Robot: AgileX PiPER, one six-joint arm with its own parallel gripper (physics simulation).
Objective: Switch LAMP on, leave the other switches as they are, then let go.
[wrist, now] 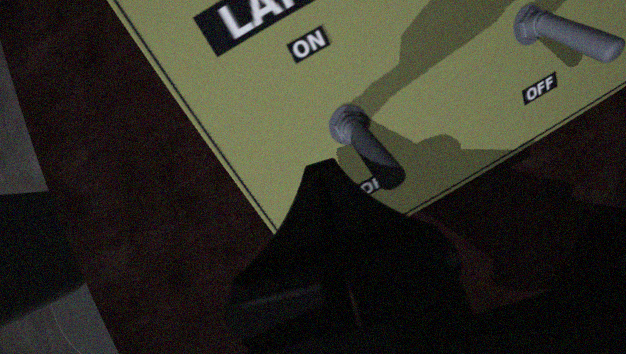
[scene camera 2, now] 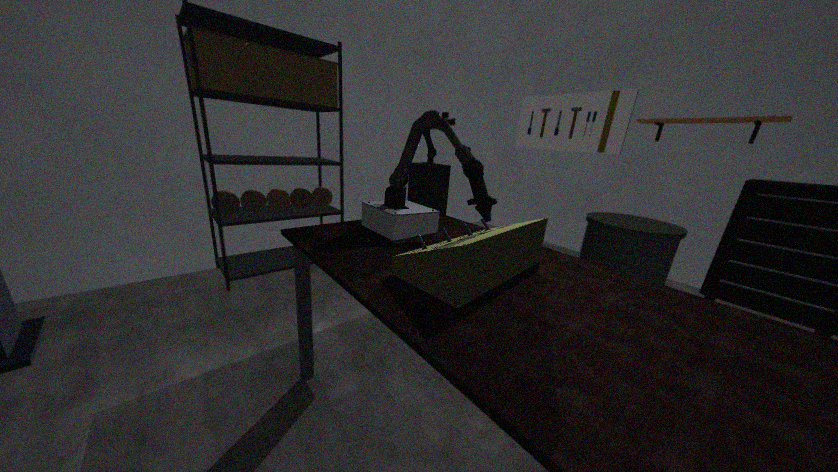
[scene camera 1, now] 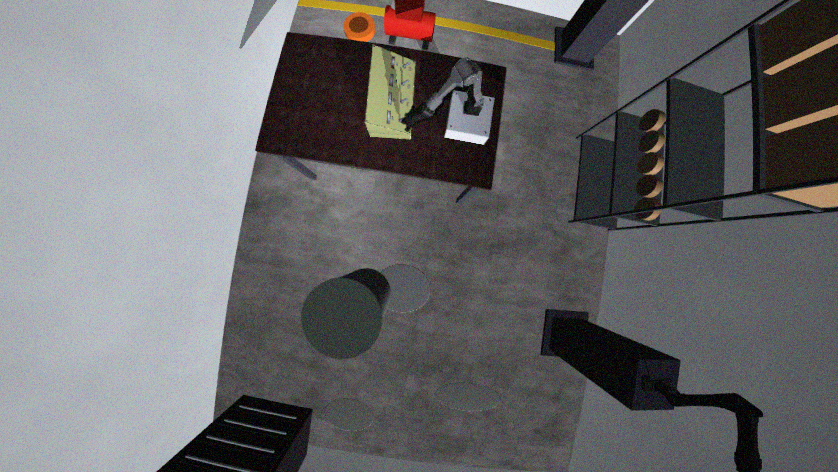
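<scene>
The yellow-green switch panel (scene camera 1: 376,111) (scene camera 2: 475,269) (wrist: 240,135) stands on the dark table. In the wrist view, the LAMP label (wrist: 255,17) is partly cut off at the top, with the ON label (wrist: 309,44) below it. The LAMP lever (wrist: 372,150) is a grey peg tilted toward its OFF label, which is partly covered. The neighbouring lever (wrist: 575,37) also tilts toward its OFF label (wrist: 539,88). My gripper (wrist: 325,179) (scene camera 1: 405,124) (scene camera 2: 485,218) is shut, its dark tips close beside the LAMP lever on the OFF side. Whether they touch is unclear.
Several other levers stand in a row along the panel. The arm's white base box (scene camera 1: 469,120) (scene camera 2: 400,222) stands on the table (scene camera 1: 316,99) (scene camera 2: 615,363), on the lever side of the panel. A shelf rack, a dark green drum (scene camera 1: 341,317) (scene camera 2: 633,246) and a red tank (scene camera 1: 408,24) stand off the table.
</scene>
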